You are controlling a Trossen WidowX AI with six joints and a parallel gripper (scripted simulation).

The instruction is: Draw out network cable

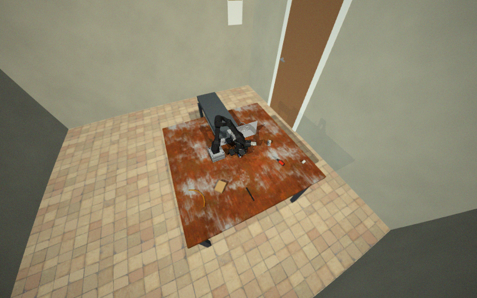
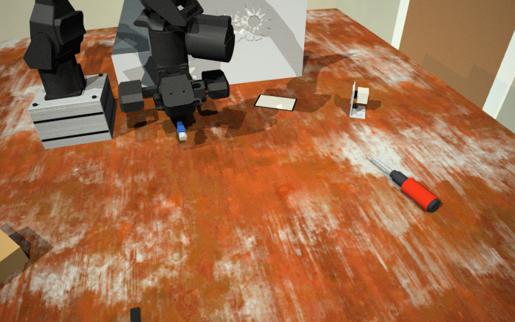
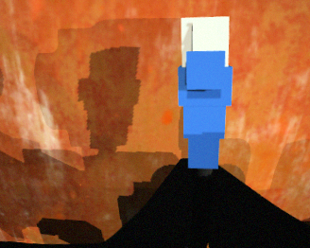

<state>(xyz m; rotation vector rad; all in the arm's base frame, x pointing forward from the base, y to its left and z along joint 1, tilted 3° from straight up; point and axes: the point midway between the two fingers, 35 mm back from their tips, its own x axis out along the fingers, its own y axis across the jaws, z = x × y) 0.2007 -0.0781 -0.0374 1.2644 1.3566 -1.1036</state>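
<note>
The white rectangle is 21 cm ahead of my hand, 7 cm to the left of it and 5 cm below it. Round my hand: red-handled screwdriver (33 cm ahead, 24 cm to the right, 4 cm below); blue plug (3 cm to the right, 2 cm below); cardboard box (29 cm behind, 25 cm to the right, 3 cm below).
</note>
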